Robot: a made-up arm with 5 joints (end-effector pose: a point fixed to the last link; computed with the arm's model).
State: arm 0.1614 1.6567 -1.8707 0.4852 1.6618
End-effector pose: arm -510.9 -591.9 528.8 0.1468 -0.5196 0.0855 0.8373
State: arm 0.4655 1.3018 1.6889 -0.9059 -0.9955
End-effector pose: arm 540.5 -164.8 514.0 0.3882 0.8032 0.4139 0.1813
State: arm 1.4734 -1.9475 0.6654 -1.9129 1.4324
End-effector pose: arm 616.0 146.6 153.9 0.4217 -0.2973 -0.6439 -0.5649
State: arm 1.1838 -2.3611 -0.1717 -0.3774 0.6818
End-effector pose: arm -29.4 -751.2 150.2 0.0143 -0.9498 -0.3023 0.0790
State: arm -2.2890 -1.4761 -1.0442 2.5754 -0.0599
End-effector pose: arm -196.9 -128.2 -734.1 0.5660 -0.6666 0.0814 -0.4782
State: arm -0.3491 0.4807 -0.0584 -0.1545 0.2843
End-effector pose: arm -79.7 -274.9 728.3 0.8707 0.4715 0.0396 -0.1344
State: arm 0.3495 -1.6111 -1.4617 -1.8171 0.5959
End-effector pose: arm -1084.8 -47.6 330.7 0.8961 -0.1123 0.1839 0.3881
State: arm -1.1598 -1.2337 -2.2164 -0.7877 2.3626
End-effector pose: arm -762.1 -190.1 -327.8 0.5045 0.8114 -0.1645 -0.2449
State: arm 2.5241 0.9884 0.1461 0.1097 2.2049
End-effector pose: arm 287.1 592.9 21.3 0.2637 -0.3793 -0.6274 -0.6269
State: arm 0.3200 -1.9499 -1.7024 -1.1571 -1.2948
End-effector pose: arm -780.8 -709.3 441.1 0.0026 0.2131 -0.2953 -0.9313
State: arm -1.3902 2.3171 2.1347 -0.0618 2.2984
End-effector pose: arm -51.0 -622.0 147.0 0.7131 0.3870 0.3294 0.4830
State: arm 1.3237 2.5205 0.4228 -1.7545 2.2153
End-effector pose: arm 412.8 -199.6 479.1 0.0102 -0.2544 -0.9609 0.1089
